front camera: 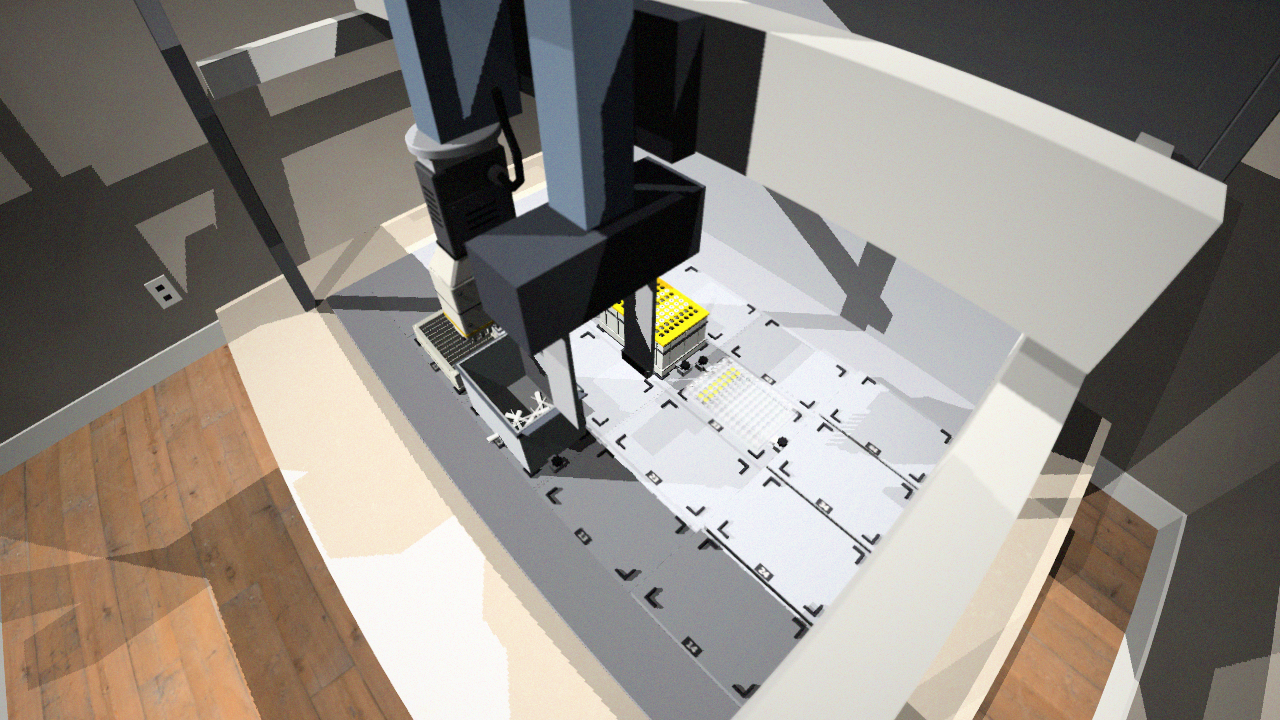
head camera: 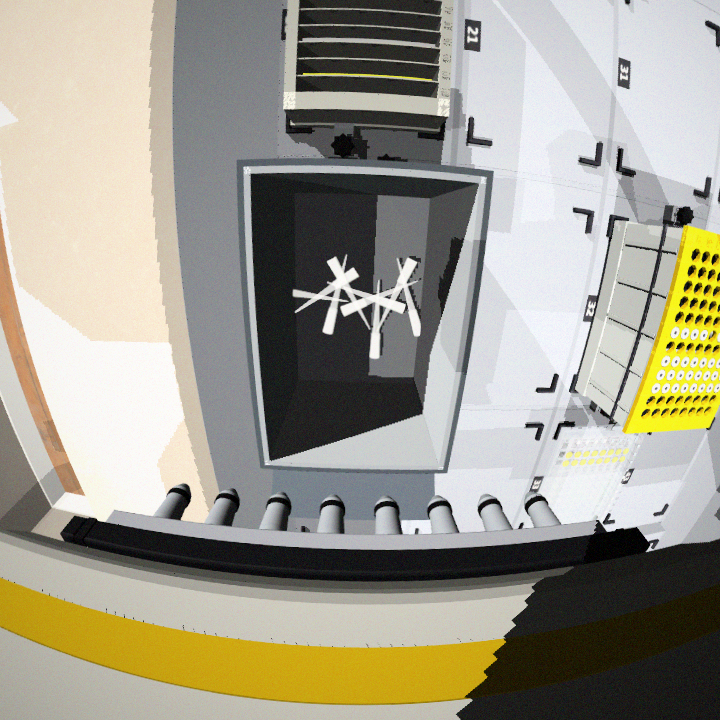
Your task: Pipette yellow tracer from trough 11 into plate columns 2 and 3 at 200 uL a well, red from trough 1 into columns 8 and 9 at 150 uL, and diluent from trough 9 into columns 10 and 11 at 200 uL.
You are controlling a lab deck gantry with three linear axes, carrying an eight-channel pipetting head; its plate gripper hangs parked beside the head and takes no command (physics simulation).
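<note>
The pipetting head [front camera: 460, 300] [head camera: 355, 611] is raised over the waste bin [front camera: 554, 438] [head camera: 247, 302]. Its eight nozzles [head camera: 386, 513] are bare, without tips. Loose white tips [head camera: 376, 339] lie crossed in the bin. The trough rack [front camera: 444, 344] [head camera: 366, 100] stands behind the bin; a thin yellow line shows in one trough near its end, and red is not visible. The clear plate [front camera: 751, 407] [head camera: 584, 486] has two adjacent columns of yellow wells [front camera: 718, 385] [head camera: 594, 458]; its other wells look colourless. The parked gripper [front camera: 611, 394] hangs beside the head, fingers apart, nothing between them.
The yellow-topped tip rack [front camera: 680, 356] [head camera: 634, 288] stands beyond the bin, next to the plate; it has some rows of white tips and several rows of dark holes. Pale frame beams [front camera: 939, 161] cross the front view. Corner brackets mark the deck positions.
</note>
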